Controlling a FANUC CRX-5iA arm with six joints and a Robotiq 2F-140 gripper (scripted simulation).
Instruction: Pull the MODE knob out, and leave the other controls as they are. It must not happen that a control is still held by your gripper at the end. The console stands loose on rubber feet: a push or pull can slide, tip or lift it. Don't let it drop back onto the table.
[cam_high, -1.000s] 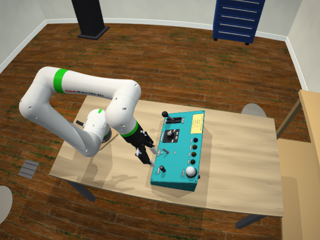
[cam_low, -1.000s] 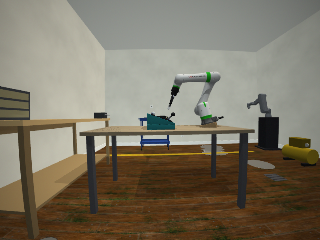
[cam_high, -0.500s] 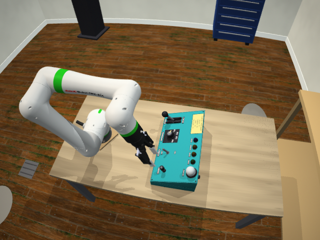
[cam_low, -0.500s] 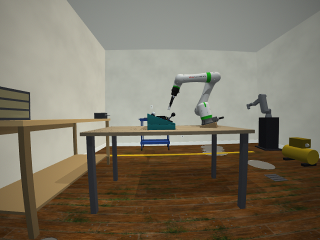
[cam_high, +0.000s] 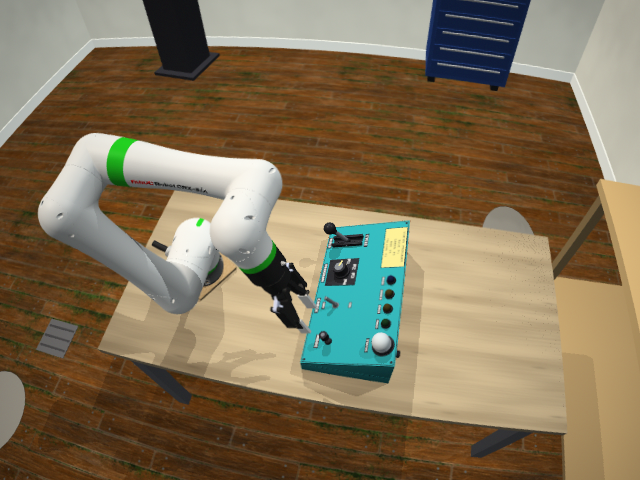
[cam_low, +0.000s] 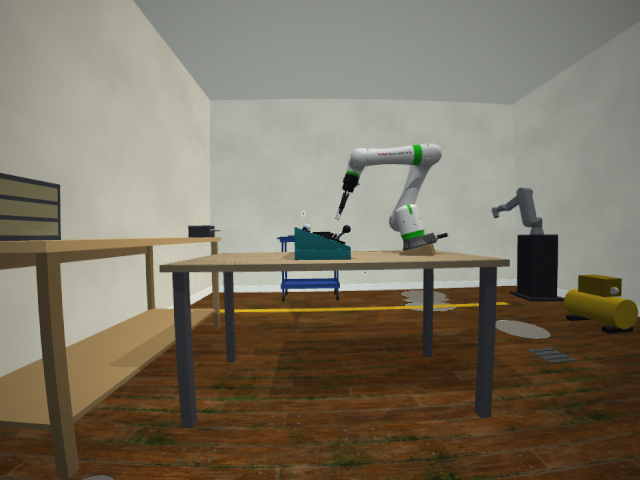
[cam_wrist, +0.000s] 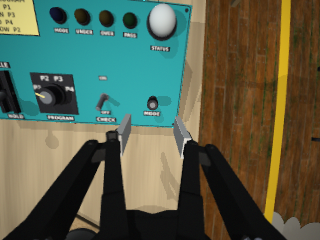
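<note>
The black mode knob is 130 mm below my hand, 50 mm ahead of it and 10 mm to the left of it. Also, from my hand: check toggle 140 mm below, 130 mm to the left, 30 mm ahead; program rotary selector 260 mm to the left, 140 mm below, 10 mm ahead; teal console 190 mm to the left, 160 mm below, 50 mm ahead.
</note>
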